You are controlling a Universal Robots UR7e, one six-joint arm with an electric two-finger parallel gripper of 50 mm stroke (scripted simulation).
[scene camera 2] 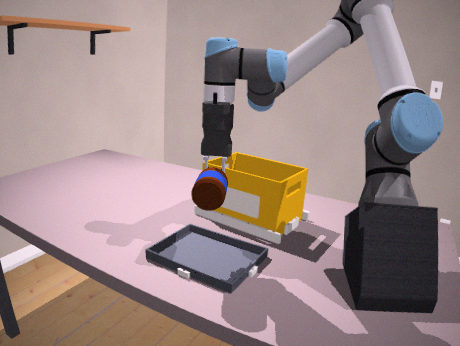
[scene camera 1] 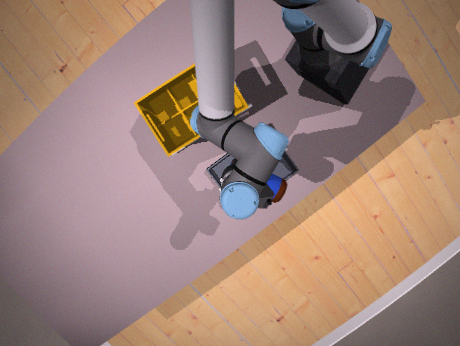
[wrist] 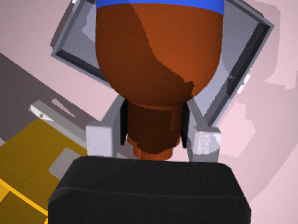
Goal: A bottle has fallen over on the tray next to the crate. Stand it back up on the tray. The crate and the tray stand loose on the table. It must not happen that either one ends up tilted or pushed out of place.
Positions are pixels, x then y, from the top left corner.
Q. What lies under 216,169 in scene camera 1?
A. A dark grey tray.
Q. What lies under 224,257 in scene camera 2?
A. A dark grey tray.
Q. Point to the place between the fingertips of my gripper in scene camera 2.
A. At 214,181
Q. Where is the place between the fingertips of my gripper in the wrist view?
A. At 155,110
